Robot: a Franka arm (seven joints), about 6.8 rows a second.
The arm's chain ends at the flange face. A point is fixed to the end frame.
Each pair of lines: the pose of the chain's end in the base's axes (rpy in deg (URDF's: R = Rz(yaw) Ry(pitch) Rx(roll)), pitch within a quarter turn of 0, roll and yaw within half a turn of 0; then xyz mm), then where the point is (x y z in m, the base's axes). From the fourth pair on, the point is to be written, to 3 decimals.
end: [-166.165, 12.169, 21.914, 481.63, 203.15, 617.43]
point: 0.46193 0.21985 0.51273
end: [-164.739, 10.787, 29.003, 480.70, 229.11, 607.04]
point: 0.46014 0.24681 0.50268
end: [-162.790, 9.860, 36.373, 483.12, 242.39, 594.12]
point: 0.45986 0.26124 0.49053
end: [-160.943, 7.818, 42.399, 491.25, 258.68, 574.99]
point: 0.467 0.280 0.472
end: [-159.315, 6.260, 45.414, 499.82, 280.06, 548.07]
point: 0.474 0.304 0.446
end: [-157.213, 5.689, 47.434, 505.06, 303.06, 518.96]
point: 0.477 0.330 0.418
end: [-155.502, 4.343, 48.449, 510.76, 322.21, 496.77]
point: 0.481 0.352 0.397
